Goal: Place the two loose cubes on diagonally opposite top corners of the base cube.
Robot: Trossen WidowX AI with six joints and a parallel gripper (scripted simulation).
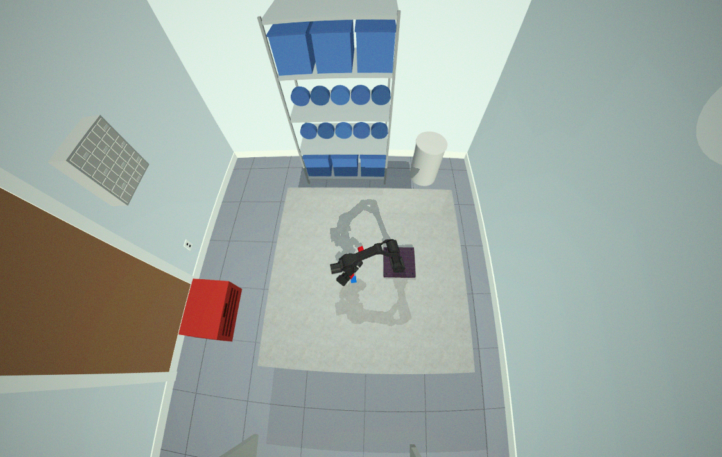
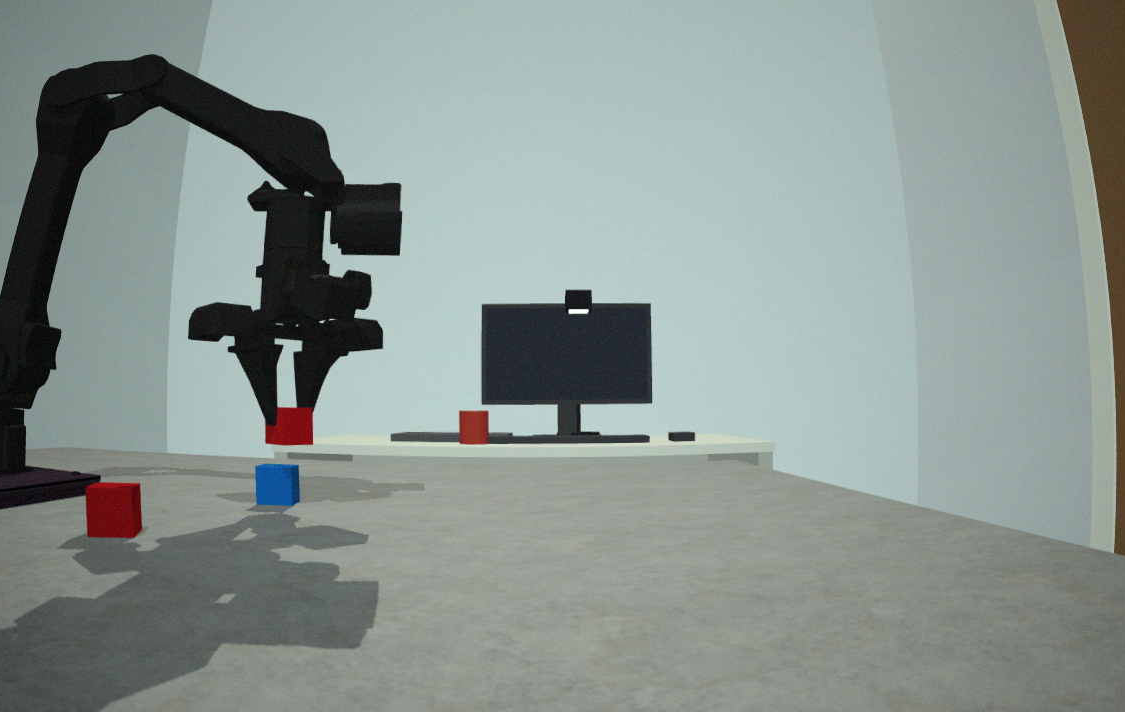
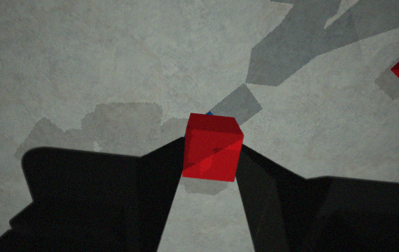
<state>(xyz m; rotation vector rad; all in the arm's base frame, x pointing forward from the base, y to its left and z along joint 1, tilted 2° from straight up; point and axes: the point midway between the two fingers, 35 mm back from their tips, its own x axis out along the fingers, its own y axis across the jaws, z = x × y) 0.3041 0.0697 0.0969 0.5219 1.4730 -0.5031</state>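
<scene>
Now: gripper tip 2 cm past the blue cube, 1 cm to the right of it and 5 cm above it. The rest, counted from my gripper tip: red cube (right at my gripper tip).
</scene>
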